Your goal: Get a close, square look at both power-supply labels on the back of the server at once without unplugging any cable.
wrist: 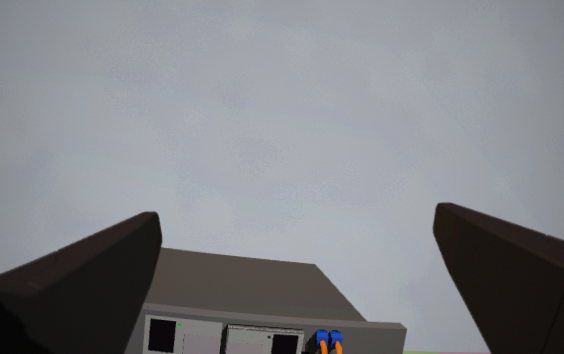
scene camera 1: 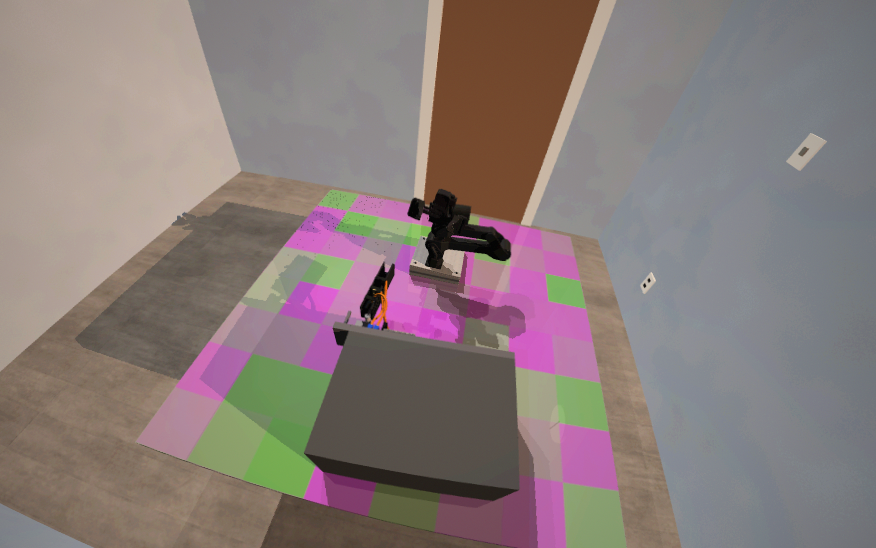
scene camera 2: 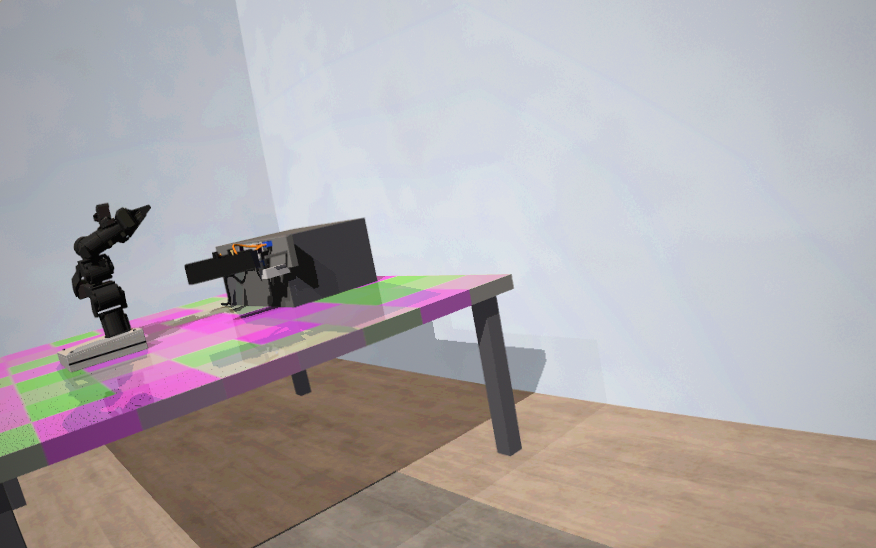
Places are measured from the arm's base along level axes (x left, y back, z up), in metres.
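Where they show: gripper, fingertip midpoint: (wrist: 298, 222) (scene camera 1: 433, 223) (scene camera 2: 147, 210); arm's base at its link origin: (scene camera 1: 434, 262) (scene camera 2: 118, 333).
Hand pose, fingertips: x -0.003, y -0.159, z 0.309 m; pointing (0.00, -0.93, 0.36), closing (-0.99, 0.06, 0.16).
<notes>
Each offset is from my fingertips to the top centre of the thing. "spot": to the spot under its first point. Level surfaces: height alone.
The dark grey server (scene camera 1: 419, 413) (scene camera 2: 335, 264) (wrist: 240, 285) stands on the table, its back towards the arm. In the wrist view its back shows at the bottom edge. The left power supply {spot: dx +0.055, dy -0.292, dz -0.163 m} (wrist: 202, 326) has a black socket and a green light; its pale label {spot: dx +0.054, dy -0.291, dz -0.184 m} (wrist: 201, 344) is cut off below. The right power supply {spot: dx -0.016, dy -0.287, dz -0.163 m} (wrist: 265, 335) has its socket on the right; its pale label (wrist: 245, 348) is also cut off. Two blue plugs {dx -0.081, dy -0.300, dz -0.158 m} (wrist: 328, 338) with orange cables {spot: dx -0.097, dy -0.270, dz -0.163 m} (wrist: 339, 348) (scene camera 1: 385, 300) (scene camera 2: 248, 246) are right of them. My gripper (scene camera 2: 149, 207) (wrist: 298, 222) is open and empty, raised behind the server.
A black cable arm (scene camera 1: 376, 294) (scene camera 2: 216, 267) sticks out from one side of the server's back towards the robot. The arm's pale base (scene camera 1: 423, 270) (scene camera 2: 106, 352) stands on the chequered table {dz -0.357 m} (scene camera 1: 277, 387) (scene camera 2: 387, 290). A brown door (scene camera 1: 503, 96) is behind the arm.
</notes>
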